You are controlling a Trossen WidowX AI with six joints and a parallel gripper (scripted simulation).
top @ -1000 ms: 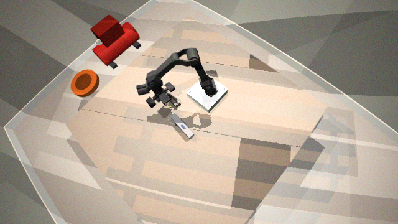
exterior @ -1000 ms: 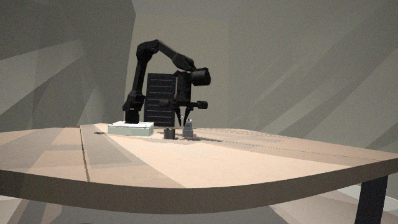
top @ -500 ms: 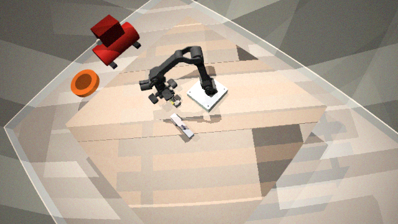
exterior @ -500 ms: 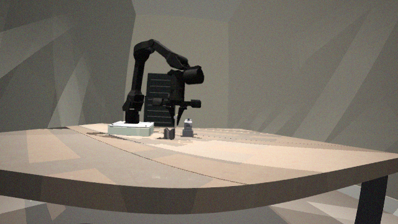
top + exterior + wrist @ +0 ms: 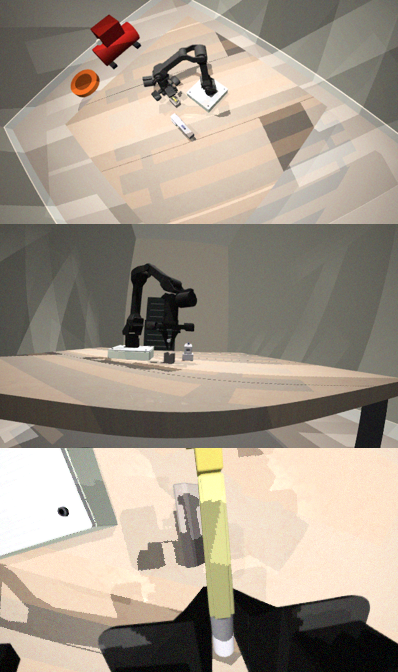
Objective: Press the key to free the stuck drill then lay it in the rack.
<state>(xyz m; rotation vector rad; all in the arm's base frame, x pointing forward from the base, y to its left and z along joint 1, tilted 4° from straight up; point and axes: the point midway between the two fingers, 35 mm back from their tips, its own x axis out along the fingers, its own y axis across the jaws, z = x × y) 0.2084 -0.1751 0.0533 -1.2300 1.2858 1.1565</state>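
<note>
Right now the drill is 40 mm to the left of my gripper tip and 30 mm above it. From my gripper tip the other things lie so: key 240 mm to the left, 80 mm ahead, 10 mm below; then rack 50 mm to the left, 40 mm below.
</note>
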